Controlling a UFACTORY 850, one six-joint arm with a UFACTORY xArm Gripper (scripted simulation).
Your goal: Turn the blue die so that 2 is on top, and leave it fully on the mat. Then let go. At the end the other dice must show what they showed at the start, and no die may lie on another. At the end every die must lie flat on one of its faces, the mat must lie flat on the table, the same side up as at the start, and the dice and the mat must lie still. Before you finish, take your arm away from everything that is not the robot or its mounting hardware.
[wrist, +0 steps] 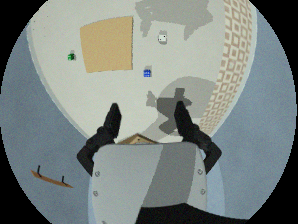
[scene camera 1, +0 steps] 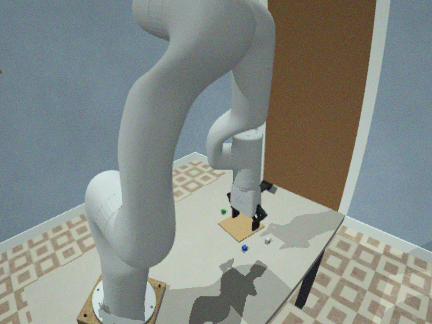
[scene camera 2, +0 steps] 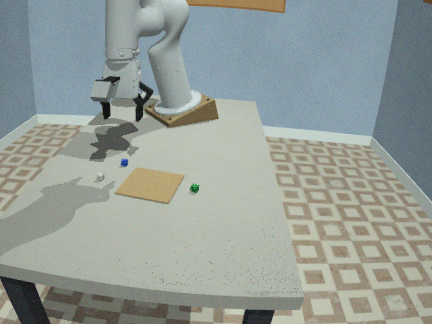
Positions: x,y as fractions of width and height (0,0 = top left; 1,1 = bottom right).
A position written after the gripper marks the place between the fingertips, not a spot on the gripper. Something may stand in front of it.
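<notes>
Scene camera 2 shows a tan mat (scene camera 2: 0.37,0.58) and the gripper (scene camera 2: 0.28,0.37). The wrist view's got them too, with the gripper (wrist: 0.49,0.48) and the mat (wrist: 0.36,0.20). And on scene camera 1 you'd find the gripper (scene camera 1: 0.57,0.69).
</notes>
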